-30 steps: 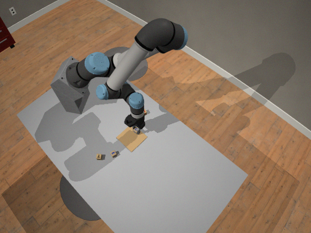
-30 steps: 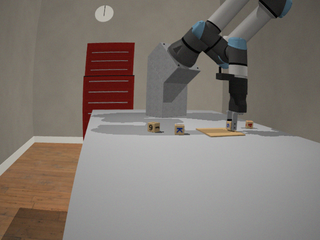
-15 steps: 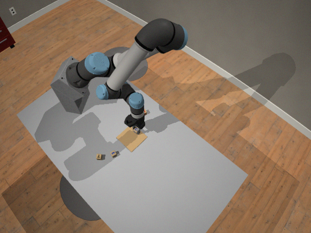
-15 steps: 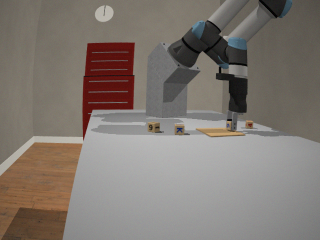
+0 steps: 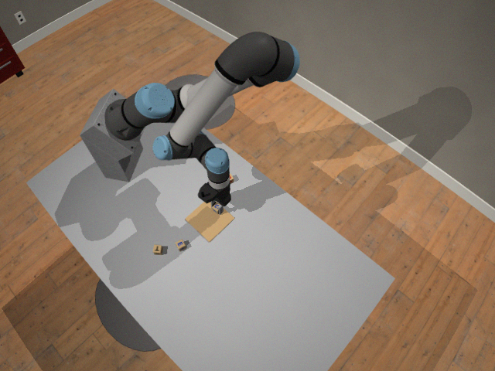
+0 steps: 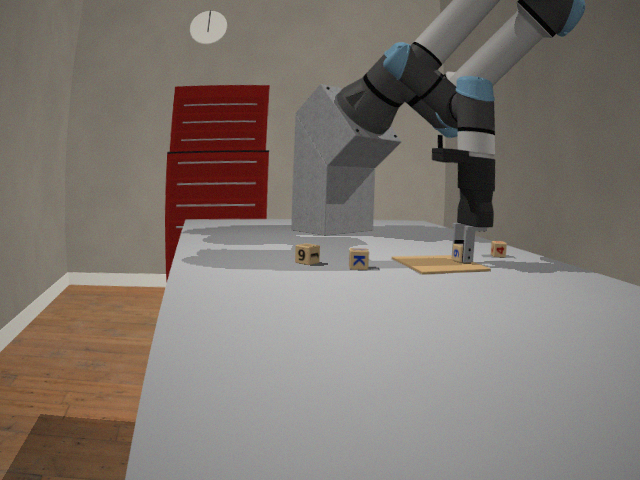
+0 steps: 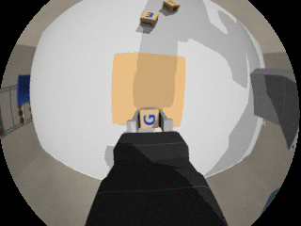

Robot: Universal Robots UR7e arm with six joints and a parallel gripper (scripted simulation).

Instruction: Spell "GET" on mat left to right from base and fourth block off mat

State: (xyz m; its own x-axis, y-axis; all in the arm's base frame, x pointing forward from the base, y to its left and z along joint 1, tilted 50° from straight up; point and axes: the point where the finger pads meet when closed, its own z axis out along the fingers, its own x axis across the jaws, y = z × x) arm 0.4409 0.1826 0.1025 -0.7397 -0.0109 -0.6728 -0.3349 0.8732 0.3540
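My hand is 40 mm to the left of the tan mat, 20 mm short of it and 20 mm above it. The rest, counted from my hand: E block (190 mm to the right, 80 mm ahead, 10 mm below).
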